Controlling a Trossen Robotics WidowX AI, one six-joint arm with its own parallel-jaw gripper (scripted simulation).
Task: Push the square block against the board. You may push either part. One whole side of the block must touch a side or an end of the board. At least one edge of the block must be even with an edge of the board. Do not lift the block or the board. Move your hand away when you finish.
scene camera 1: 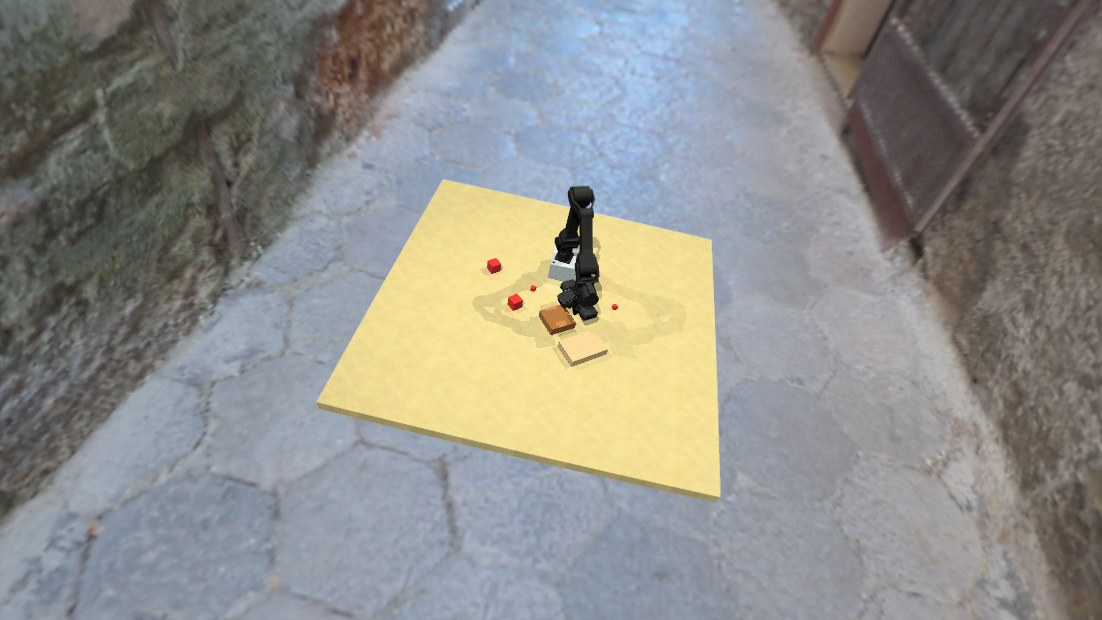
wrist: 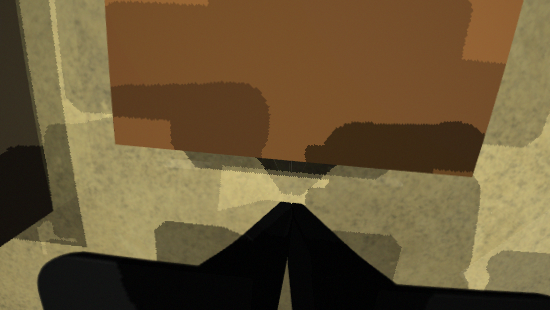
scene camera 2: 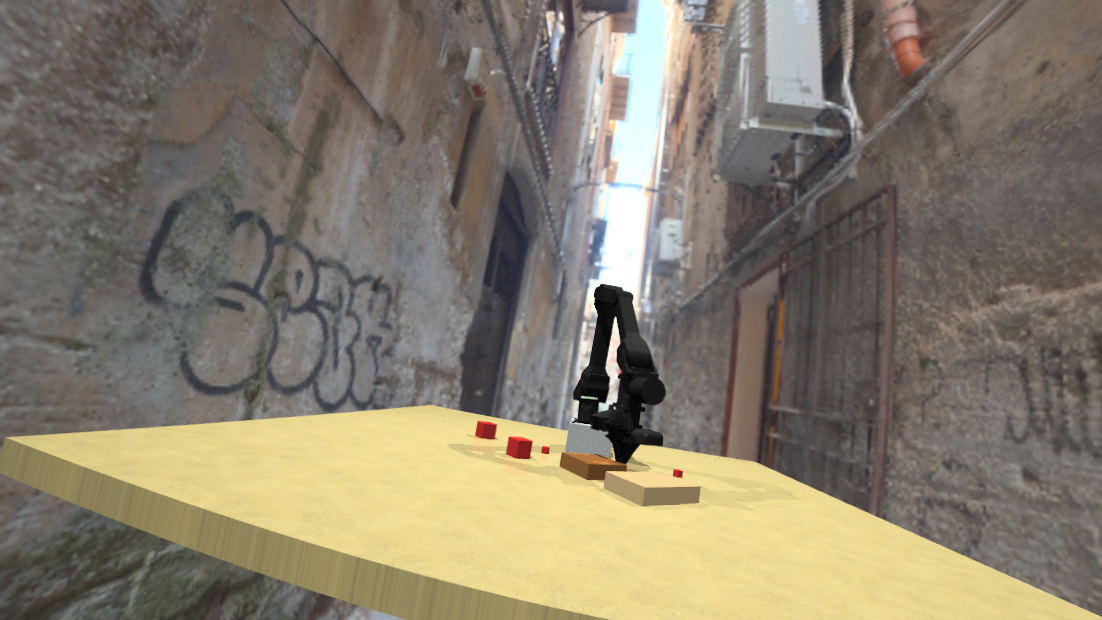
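Note:
My gripper (scene camera 2: 619, 469), (scene camera 1: 574, 314), (wrist: 289, 213) is shut, and it's holding nothing. There's a square block (scene camera 2: 589, 466), (scene camera 1: 556, 319), (wrist: 415, 93), and I can see a board (scene camera 2: 643, 488) as well.

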